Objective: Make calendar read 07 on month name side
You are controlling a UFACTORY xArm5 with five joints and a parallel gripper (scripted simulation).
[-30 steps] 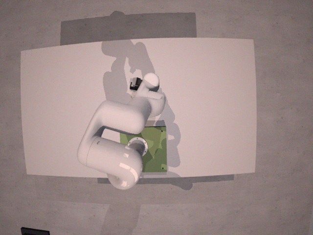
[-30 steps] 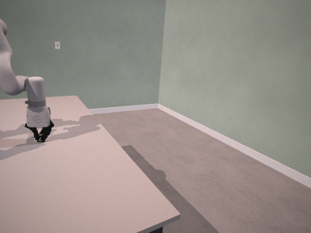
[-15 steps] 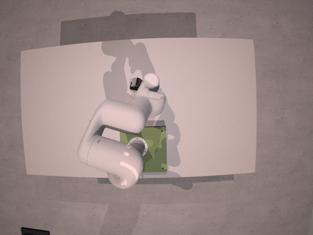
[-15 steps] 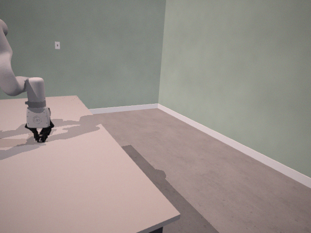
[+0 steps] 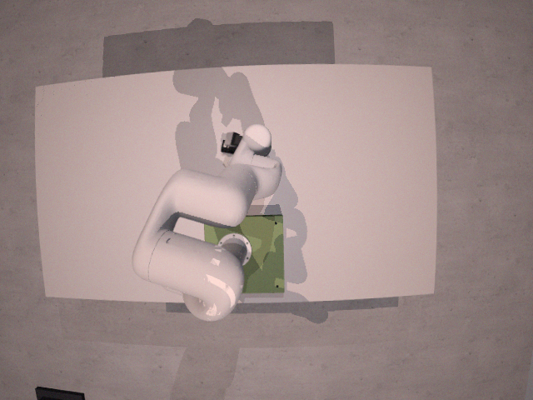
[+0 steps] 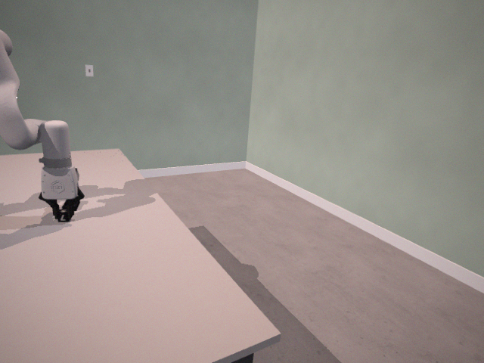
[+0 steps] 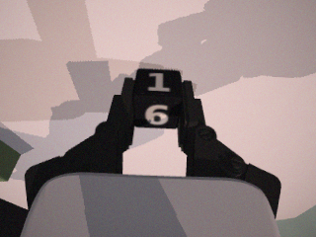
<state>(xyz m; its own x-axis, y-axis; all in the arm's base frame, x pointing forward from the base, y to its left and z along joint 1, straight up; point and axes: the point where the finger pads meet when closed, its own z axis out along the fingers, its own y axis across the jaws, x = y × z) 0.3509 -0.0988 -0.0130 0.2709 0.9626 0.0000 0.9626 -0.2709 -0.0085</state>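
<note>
Right now the black cube is 1 cm below my hand. Also, from my hand: black calendar tray: 2 cm ahead, 11 cm to the left, 2 cm below.
</note>
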